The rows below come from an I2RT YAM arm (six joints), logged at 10 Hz.
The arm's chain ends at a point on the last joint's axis. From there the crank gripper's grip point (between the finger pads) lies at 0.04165 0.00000 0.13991 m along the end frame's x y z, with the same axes.
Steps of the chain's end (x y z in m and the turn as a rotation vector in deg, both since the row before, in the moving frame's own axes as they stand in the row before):
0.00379, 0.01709, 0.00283, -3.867, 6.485, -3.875
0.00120, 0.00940, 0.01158, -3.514, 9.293, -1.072
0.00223, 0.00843, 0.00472, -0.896, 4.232, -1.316
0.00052, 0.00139, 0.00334, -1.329, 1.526, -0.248
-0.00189, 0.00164, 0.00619, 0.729, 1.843, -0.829
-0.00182, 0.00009, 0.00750, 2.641, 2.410, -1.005
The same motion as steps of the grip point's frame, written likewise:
0.01953, 0.02300, -0.00298, -3.867, 6.485, -3.875
0.02330, 0.01674, 0.00278, -3.514, 9.293, -1.072
0.01245, 0.00952, 0.00126, -0.896, 4.232, -1.316
0.00424, 0.00443, 0.00215, -1.329, 1.526, -0.248
0.00257, -0.00077, 0.00476, 0.729, 1.843, -0.829
0.00396, -0.00710, 0.00546, 2.641, 2.410, -1.005

